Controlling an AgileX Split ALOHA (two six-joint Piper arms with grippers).
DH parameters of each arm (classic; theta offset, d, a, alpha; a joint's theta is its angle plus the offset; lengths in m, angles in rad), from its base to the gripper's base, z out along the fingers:
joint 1: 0 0.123 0 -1.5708
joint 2: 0.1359 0 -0.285 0
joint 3: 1.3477 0 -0.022 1.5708
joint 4: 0 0.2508 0 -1.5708
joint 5: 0 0 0.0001 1.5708
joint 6: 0 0.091 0 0
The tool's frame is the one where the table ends.
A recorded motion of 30 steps. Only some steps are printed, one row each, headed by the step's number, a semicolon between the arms.
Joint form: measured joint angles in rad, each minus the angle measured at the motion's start. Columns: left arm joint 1, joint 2, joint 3, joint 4, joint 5, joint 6; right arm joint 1, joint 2, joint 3, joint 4, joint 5, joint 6.
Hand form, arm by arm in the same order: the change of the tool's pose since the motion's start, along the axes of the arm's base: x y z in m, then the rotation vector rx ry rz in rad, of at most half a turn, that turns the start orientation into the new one. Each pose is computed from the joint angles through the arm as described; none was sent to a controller.
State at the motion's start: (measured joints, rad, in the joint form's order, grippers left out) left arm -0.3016 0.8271 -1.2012 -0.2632 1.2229 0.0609; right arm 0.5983 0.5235 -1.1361 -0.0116 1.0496 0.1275
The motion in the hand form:
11: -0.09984 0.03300 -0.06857 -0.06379 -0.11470 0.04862; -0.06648 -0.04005 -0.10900 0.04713 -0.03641 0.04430
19: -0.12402 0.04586 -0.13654 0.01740 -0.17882 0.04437; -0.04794 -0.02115 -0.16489 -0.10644 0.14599 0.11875
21: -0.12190 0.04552 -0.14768 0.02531 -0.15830 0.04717; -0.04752 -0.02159 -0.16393 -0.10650 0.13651 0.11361
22: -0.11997 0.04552 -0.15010 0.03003 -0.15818 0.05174; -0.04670 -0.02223 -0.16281 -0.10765 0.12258 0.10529
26: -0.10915 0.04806 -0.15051 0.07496 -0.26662 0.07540; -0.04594 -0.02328 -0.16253 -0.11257 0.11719 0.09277
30: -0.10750 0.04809 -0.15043 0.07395 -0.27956 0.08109; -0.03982 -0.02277 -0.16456 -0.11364 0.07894 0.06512
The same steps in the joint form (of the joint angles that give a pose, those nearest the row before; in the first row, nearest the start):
11: 0.0000 -0.5019 0.3593 0.0223 -0.0002 -0.0609; 0.0000 -0.5151 0.3969 0.0537 0.0619 -0.0210
19: 0.0000 -0.7748 0.6078 0.0833 0.0009 -0.0022; 0.0000 -0.5235 0.5998 0.1150 0.1089 -0.1032
21: -0.0001 -0.7917 0.6496 0.0867 -0.0025 -0.0044; 0.0000 -0.5235 0.5979 0.1080 0.1026 -0.1032
22: -0.0001 -0.7917 0.6611 0.0929 -0.0128 -0.0044; 0.0000 -0.5235 0.5963 0.0965 0.0927 -0.1032
26: 0.0000 -0.7917 0.6929 0.1542 -0.1298 0.0354; 0.0000 -0.5235 0.5955 0.0808 0.0909 -0.0979
30: 0.0000 -0.7908 0.6978 0.1596 -0.1488 0.0345; 0.0000 -0.5235 0.6191 0.0451 0.0347 -0.0929

